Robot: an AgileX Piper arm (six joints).
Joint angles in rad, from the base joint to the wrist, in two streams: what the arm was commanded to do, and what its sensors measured. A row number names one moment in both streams.
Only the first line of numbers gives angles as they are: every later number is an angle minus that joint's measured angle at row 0.
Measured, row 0:
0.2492 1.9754 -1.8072 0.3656 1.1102 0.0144
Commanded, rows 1 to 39:
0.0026 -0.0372 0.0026 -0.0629 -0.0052 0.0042
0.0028 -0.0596 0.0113 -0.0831 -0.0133 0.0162
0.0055 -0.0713 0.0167 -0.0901 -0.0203 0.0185
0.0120 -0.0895 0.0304 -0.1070 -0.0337 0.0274
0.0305 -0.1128 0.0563 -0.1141 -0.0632 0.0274
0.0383 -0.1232 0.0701 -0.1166 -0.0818 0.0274
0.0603 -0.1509 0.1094 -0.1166 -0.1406 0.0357
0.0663 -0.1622 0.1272 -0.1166 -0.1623 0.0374
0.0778 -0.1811 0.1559 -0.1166 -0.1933 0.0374
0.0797 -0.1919 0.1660 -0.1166 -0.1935 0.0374
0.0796 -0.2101 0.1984 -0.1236 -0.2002 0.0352
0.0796 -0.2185 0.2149 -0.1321 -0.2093 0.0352
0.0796 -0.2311 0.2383 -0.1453 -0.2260 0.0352
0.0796 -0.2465 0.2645 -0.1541 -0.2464 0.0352
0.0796 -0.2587 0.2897 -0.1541 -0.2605 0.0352
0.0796 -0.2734 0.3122 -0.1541 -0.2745 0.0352
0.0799 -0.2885 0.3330 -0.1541 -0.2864 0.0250
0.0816 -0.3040 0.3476 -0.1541 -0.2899 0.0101
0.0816 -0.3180 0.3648 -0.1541 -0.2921 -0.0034
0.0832 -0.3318 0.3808 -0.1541 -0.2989 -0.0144
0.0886 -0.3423 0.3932 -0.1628 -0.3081 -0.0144
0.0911 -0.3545 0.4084 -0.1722 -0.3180 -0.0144
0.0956 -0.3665 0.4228 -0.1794 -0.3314 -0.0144
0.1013 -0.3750 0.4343 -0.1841 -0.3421 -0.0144
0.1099 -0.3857 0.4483 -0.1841 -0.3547 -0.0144
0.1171 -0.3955 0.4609 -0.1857 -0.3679 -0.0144
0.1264 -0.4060 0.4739 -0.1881 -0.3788 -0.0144
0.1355 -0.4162 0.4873 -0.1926 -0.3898 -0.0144
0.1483 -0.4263 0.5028 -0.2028 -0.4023 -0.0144
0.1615 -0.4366 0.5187 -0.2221 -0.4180 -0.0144
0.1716 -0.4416 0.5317 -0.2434 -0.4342 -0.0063
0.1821 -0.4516 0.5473 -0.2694 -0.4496 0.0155
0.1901 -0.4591 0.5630 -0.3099 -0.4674 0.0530
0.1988 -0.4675 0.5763 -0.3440 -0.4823 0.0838
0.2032 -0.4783 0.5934 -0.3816 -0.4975 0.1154
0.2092 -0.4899 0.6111 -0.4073 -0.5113 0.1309
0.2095 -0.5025 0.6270 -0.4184 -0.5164 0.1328
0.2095 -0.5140 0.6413 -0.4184 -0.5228 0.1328
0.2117 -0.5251 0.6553 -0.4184 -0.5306 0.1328
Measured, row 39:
0.2011 -0.4793 0.6075 -0.3656 -0.4776 0.1111
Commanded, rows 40 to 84:
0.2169 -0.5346 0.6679 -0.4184 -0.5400 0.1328
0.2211 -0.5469 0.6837 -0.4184 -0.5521 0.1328
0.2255 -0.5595 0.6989 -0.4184 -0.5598 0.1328
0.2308 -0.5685 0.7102 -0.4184 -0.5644 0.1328
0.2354 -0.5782 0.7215 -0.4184 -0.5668 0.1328
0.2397 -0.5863 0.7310 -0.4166 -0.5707 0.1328
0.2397 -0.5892 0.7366 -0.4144 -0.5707 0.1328
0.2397 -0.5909 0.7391 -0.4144 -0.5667 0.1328
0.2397 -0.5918 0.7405 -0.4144 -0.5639 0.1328
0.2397 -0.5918 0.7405 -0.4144 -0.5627 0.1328
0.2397 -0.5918 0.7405 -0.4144 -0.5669 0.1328
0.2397 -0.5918 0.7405 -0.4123 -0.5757 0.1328
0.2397 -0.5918 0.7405 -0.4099 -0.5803 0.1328
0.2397 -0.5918 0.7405 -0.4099 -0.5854 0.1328
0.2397 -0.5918 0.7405 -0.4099 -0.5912 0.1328
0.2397 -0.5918 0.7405 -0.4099 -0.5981 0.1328
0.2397 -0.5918 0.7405 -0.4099 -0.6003 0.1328
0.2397 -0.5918 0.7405 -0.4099 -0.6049 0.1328
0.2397 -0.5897 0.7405 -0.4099 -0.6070 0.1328
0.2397 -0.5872 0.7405 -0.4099 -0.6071 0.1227
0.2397 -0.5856 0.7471 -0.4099 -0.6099 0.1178
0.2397 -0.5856 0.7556 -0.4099 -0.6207 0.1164
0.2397 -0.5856 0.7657 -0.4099 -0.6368 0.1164
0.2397 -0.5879 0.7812 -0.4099 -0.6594 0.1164
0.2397 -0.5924 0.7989 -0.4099 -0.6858 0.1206
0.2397 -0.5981 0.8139 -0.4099 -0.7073 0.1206
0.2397 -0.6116 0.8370 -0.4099 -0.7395 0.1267
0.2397 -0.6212 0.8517 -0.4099 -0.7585 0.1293
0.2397 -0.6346 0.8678 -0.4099 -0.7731 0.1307
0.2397 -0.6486 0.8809 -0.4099 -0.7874 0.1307
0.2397 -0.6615 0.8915 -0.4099 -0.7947 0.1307
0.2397 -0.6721 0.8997 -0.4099 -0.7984 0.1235
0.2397 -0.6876 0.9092 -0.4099 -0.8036 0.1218
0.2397 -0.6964 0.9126 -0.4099 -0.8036 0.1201
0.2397 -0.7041 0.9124 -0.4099 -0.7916 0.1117
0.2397 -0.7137 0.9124 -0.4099 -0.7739 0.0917
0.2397 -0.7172 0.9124 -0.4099 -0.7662 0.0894
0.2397 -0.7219 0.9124 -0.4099 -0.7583 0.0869
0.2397 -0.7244 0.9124 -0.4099 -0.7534 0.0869
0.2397 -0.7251 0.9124 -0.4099 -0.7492 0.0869
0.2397 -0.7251 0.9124 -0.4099 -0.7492 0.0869
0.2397 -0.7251 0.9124 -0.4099 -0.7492 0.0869
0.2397 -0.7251 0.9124 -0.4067 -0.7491 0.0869
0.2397 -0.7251 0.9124 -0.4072 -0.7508 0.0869
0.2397 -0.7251 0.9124 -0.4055 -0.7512 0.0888
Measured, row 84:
0.2392 -0.7147 0.9076 -0.3903 -0.7524 0.1099
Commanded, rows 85 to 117:
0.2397 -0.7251 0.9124 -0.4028 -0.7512 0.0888
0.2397 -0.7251 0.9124 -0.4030 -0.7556 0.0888
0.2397 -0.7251 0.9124 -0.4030 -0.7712 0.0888
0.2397 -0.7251 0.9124 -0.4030 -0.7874 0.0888
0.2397 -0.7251 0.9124 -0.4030 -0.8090 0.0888
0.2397 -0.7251 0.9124 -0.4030 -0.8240 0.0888
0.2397 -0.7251 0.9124 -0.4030 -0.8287 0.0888
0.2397 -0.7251 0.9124 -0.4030 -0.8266 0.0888
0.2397 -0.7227 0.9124 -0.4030 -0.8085 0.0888
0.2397 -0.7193 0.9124 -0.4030 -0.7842 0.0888
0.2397 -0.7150 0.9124 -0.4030 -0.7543 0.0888
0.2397 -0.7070 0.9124 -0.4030 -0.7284 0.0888
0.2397 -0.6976 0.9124 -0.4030 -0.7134 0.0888
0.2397 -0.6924 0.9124 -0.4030 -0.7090 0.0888
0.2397 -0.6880 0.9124 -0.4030 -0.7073 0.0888
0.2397 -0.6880 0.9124 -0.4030 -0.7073 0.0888
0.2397 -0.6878 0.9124 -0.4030 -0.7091 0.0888
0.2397 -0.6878 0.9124 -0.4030 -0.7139 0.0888
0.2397 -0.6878 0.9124 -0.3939 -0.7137 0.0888
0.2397 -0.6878 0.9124 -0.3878 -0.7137 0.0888
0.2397 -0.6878 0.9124 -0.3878 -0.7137 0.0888
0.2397 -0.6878 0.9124 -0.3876 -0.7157 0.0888
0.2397 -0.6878 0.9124 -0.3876 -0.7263 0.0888
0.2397 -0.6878 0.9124 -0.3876 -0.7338 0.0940
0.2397 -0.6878 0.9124 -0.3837 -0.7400 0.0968
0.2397 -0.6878 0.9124 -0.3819 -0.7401 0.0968
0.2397 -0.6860 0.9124 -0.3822 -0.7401 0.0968
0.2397 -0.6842 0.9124 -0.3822 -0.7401 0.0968
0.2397 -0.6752 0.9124 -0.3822 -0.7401 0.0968
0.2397 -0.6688 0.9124 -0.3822 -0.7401 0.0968
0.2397 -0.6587 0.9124 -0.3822 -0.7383 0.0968
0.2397 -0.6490 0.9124 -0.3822 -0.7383 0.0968
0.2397 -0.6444 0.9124 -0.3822 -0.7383 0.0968
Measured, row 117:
0.2392 -0.6596 0.9096 -0.3603 -0.7286 0.1080
